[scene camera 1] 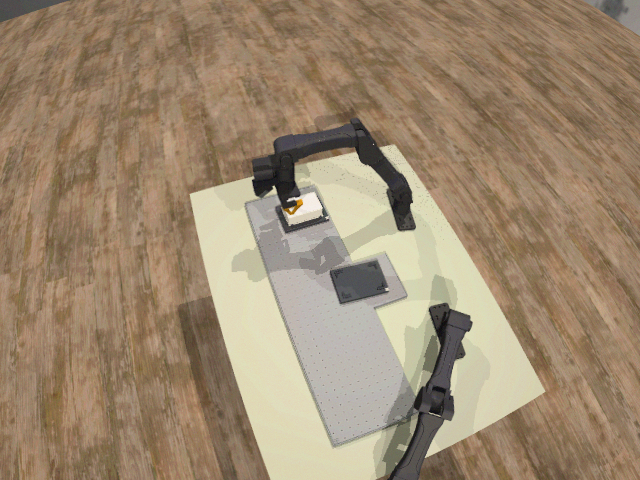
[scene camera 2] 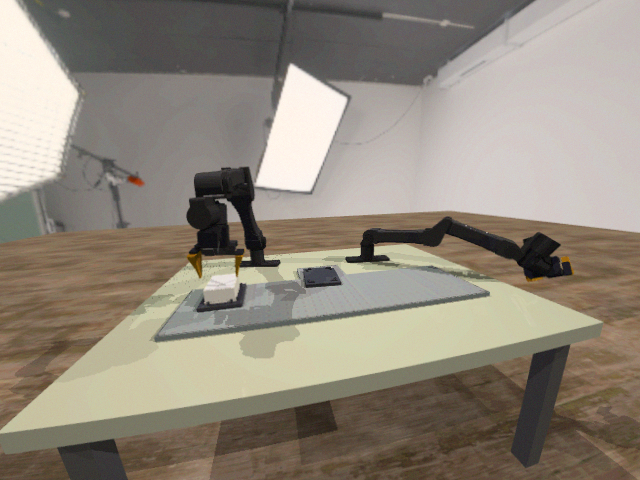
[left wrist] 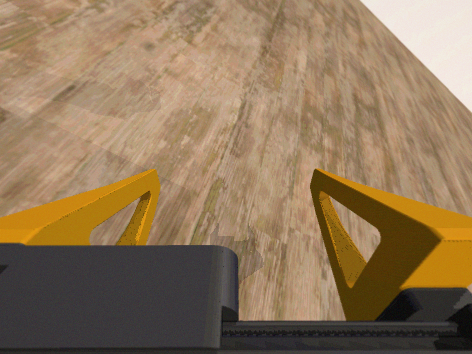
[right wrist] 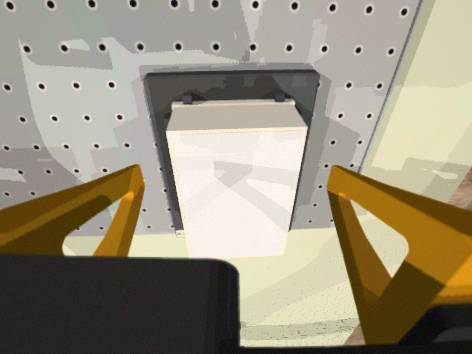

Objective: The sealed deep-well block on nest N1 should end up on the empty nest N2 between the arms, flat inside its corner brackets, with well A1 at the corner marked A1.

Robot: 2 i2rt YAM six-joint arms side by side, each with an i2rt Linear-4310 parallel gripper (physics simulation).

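Note:
The white sealed block sits on dark nest N1. A small A1 label shows at the nest's lower left corner in the right wrist view. My right gripper is open and points down over the block, one finger to each side, tips near the height of its top and apart from it. Nest N2 is empty, with corner brackets and a pale corner mark. My left gripper is open and empty, beyond the table's right side.
A grey perforated plate lies under N1, and a side part of it under N2. The pale table carries both arm bases. The right arm's base and the left arm's base stand near its back edge.

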